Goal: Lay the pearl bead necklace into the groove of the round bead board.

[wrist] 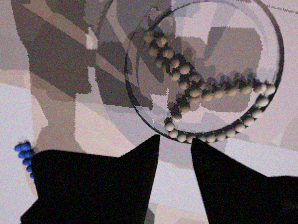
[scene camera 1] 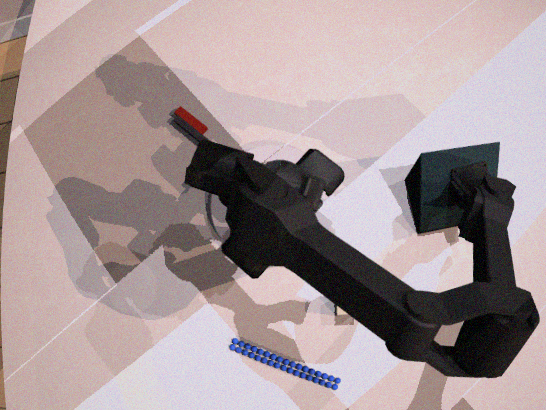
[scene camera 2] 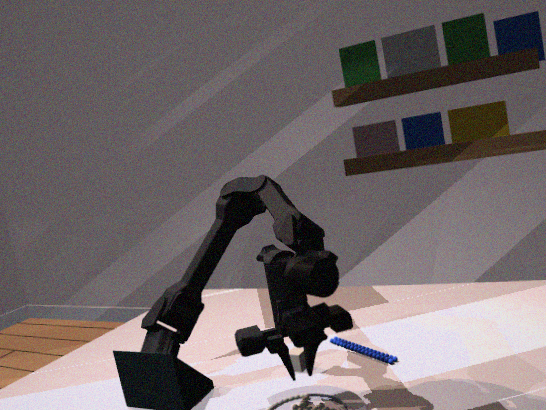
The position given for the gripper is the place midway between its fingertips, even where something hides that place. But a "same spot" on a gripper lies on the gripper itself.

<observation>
The gripper shows in the wrist view, in scene camera 1 point(286, 226) and in scene camera 2. The same spot on the gripper: point(wrist: 64, 180) is point(scene camera 2: 324, 336).
</observation>
